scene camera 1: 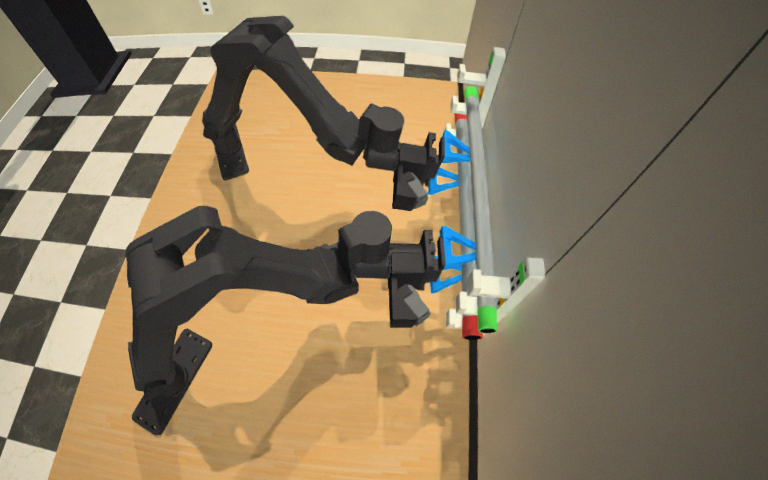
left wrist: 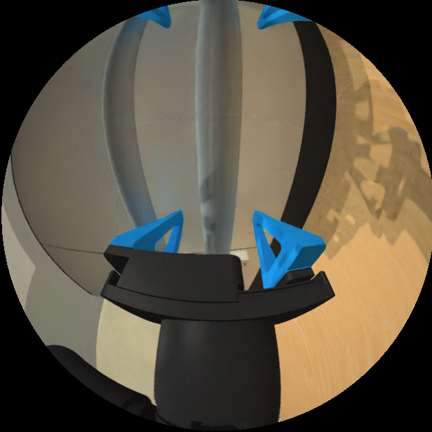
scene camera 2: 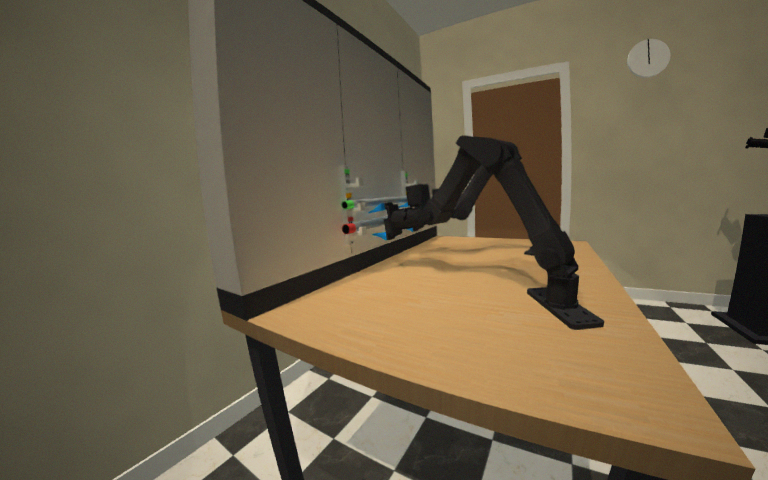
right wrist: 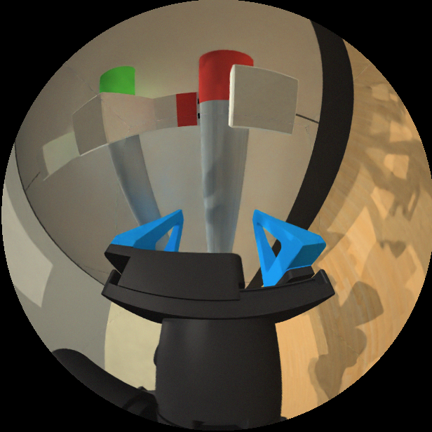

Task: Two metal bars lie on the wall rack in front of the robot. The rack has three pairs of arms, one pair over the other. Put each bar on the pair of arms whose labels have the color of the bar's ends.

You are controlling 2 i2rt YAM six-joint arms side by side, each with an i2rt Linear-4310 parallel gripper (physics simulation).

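Frame: origin at the left arm's base, x back, y right, z up, level; millimetres.
Seen in the pictures: left gripper, fingertip midpoint: point(scene camera 2: 371, 223); left arm's base, link origin: point(scene camera 1: 229, 149) point(scene camera 2: 560, 307); right arm's base, link origin: point(scene camera 1: 173, 380).
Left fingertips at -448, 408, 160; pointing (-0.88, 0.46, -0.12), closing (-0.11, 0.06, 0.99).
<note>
Pixels of each thing's top centre, then the offset from my left fingertips to it, as dx, dy, dz. "*": a spot on its surface instead. Level surfaces: height alone.
- red-ended bar, top centre: point(scene camera 1: 469, 200) point(scene camera 2: 386, 216) +52, +71, +17
- green-ended bar, top centre: point(scene camera 1: 481, 180) point(scene camera 2: 386, 197) +54, +80, +87
- orange label, surface spot: point(scene camera 2: 348, 195) * -56, -97, +102
- wall rack, surface spot: point(scene camera 1: 535, 267) * +131, +270, +196
- wooden table, surface height: dz -160
The red-ended bar point(scene camera 1: 466, 215) point(scene camera 2: 368, 223) point(left wrist: 218, 125) point(right wrist: 222, 175) lies on the lowest rack arms; in the right wrist view a red label point(right wrist: 186, 109) shows beside its end. The green-ended bar point(scene camera 1: 481, 215) point(left wrist: 120, 100) point(right wrist: 131, 175) lies on the middle arms, by an orange label point(scene camera 2: 348, 195). The top arms, with a green label point(scene camera 1: 522, 273) point(scene camera 2: 347, 171), carry no bar. My left gripper point(scene camera 1: 464, 166) point(left wrist: 217, 214) is open, its fingers apart above and below the red-ended bar. My right gripper point(scene camera 1: 468, 262) point(right wrist: 217, 214) is open around the same bar, nearer its red end.
The wall rack point(scene camera 1: 535, 267) is fixed to the grey wall panel point(scene camera 1: 623, 339) point(scene camera 2: 277, 141). Its white arms stick out near both bar ends; a lower arm point(right wrist: 265, 100) stands close in front of the red-ended bar. The wooden table point(scene camera 1: 317, 396) point(scene camera 2: 481, 350) lies below.
</note>
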